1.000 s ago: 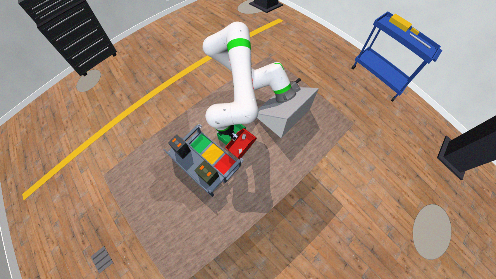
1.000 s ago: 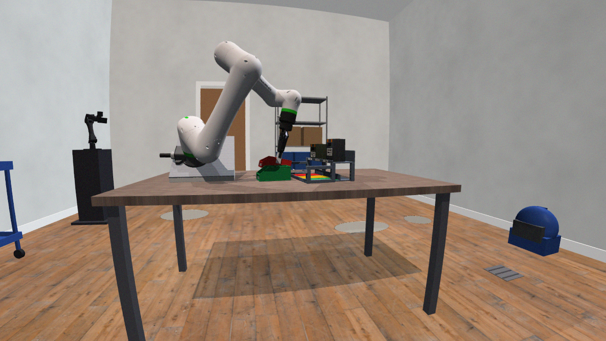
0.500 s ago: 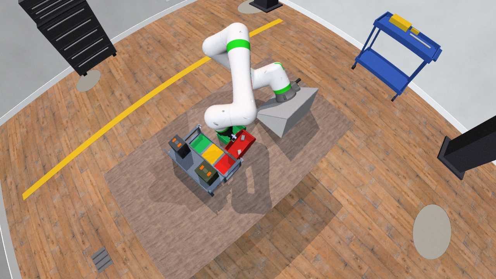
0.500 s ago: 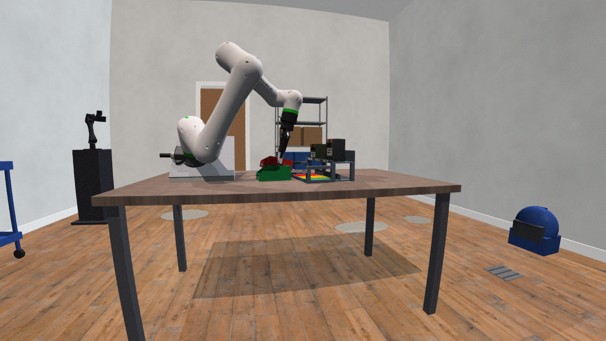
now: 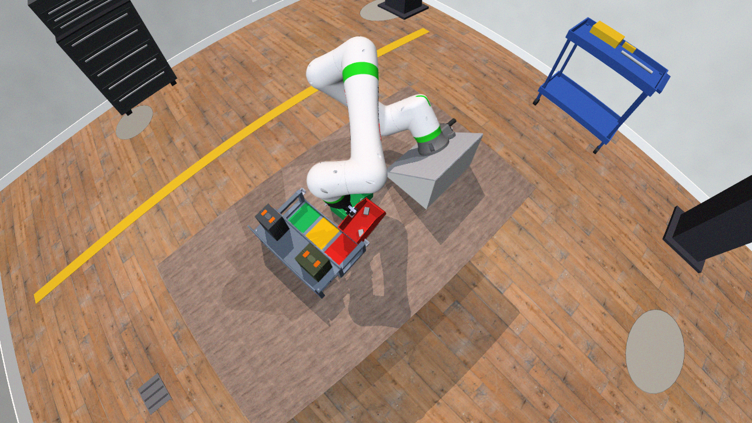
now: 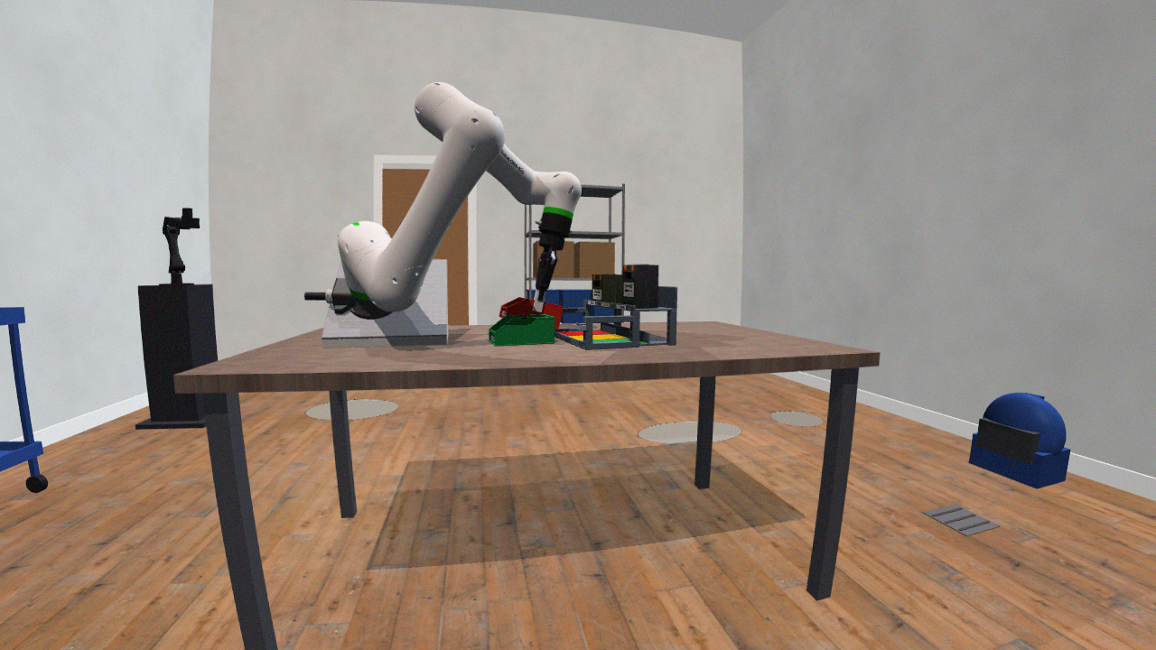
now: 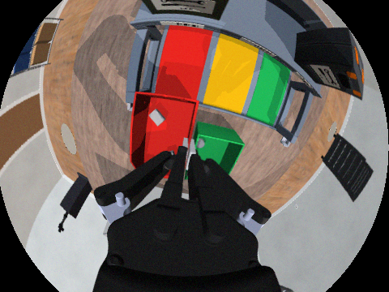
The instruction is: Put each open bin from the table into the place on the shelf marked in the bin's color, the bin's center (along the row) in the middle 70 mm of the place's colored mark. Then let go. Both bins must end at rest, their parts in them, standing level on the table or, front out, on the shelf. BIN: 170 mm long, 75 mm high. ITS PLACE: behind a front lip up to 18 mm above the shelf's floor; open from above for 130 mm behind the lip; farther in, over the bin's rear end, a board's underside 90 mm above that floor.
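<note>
My hand is 5 cm to the right of the red bin, 4 cm above it and 2 cm past it. From my hand the other things lie so: green bin: 8 cm below, 7 cm to the right, 6 cm behind.
</note>
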